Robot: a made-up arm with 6 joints. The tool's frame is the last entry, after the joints. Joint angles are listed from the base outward.
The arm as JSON. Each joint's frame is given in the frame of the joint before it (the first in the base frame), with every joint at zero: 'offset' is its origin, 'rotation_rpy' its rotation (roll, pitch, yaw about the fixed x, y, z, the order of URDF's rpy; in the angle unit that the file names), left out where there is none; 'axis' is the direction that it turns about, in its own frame. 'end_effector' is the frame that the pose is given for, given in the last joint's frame.
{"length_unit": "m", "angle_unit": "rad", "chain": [
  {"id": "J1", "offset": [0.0, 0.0, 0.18], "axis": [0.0, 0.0, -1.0]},
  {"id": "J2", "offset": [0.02, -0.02, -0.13], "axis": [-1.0, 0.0, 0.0]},
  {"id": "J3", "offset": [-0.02, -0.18, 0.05], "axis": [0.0, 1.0, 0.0]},
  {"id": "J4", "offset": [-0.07, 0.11, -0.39], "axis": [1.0, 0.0, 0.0]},
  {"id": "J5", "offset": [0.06, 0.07, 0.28], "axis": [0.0, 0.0, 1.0]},
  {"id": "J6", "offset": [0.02, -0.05, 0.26], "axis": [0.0, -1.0, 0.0]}
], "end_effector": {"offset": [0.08, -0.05, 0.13]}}
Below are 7 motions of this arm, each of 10 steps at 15 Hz.
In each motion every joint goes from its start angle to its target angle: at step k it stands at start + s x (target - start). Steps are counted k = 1, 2, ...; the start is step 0. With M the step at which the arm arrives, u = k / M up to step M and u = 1 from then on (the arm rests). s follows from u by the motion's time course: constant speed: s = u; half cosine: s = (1 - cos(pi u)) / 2; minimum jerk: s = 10 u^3 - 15 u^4 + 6 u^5.
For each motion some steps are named. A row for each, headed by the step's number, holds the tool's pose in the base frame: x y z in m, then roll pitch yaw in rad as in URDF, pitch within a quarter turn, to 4 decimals.
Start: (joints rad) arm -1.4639 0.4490 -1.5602 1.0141 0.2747 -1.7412
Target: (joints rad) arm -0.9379 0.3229 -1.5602 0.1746 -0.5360 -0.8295
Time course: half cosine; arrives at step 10
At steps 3, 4, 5, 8, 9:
3: 0.3363 0.0219 0.4064 -0.3898 0.3016 2.1554
4: 0.3208 -0.0402 0.3950 -0.2907 0.1336 2.0049
5: 0.2918 -0.1068 0.3762 -0.1845 -0.0598 1.8104
8: 0.1465 -0.2433 0.2922 0.1596 -0.5550 1.1287
9: 0.1109 -0.2563 0.2724 0.2452 -0.6310 0.9716

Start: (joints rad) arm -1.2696 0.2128 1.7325 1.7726 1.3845 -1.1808
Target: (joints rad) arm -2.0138 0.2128 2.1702 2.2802 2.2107 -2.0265
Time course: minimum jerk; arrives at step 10
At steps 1, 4, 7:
1: 0.5159 -0.4658 0.1600 1.7564 0.3348 2.2496
4: 0.5657 -0.3840 0.2509 1.6624 0.3184 2.5863
7: 0.5983 -0.2287 0.4223 1.5527 0.5113 -3.0675

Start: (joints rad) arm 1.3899 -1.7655 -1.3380 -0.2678 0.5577 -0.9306
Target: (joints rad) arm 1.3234 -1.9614 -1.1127 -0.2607 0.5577 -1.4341
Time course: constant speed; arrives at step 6
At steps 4, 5, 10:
4: -0.2923 -0.0657 0.0952 1.2898 0.0504 -1.1973
5: -0.2803 -0.0831 0.0835 1.3236 0.0521 -1.0686
10: -0.2664 -0.0984 0.0724 1.3544 0.0469 -0.9398

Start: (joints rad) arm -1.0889 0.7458 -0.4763 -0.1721 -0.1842 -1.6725
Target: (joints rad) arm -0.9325 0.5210 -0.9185 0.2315 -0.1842 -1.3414
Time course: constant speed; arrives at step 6
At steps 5, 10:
5: 0.0895 -0.0278 0.3285 -0.3654 0.5359 0.7642
10: 0.1151 -0.0587 0.3444 -0.2606 0.4567 0.8854

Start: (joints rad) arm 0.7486 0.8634 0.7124 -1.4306 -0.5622 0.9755
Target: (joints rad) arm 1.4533 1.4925 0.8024 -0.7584 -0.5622 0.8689
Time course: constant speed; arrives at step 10
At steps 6, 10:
6: 0.1734 0.1749 -0.4108 -2.2454 0.4513 -0.8392
10: 0.1982 0.0064 -0.3354 -2.3685 0.2653 -1.2678

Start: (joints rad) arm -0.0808 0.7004 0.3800 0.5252 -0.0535 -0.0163
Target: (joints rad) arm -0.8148 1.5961 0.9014 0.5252 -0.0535 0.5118
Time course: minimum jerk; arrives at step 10
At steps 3, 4, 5, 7, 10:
3: 0.1795 -0.1473 0.4940 -0.3847 0.2170 -0.1835
4: 0.1789 -0.0685 0.5124 -0.5270 0.1335 -0.1236
5: 0.1571 0.0234 0.5232 -0.6902 0.0231 -0.0309
7: 0.0627 0.1689 0.5109 -0.9920 -0.1962 0.2051
10: -0.0026 0.2201 0.4900 -1.1471 -0.3013 0.3513

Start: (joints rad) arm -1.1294 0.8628 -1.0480 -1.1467 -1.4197 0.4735
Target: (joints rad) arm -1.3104 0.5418 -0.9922 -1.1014 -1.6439 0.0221
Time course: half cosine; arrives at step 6
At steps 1, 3, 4, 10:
1: -0.2353 0.1660 -0.4409 2.5840 -0.3989 -2.5275
3: -0.3111 0.1395 -0.3737 2.3017 -0.5744 -2.1639
4: -0.3447 0.1175 -0.3326 2.1053 -0.6258 -1.9126
10: -0.3705 0.0921 -0.2914 1.9005 -0.6327 -1.6473

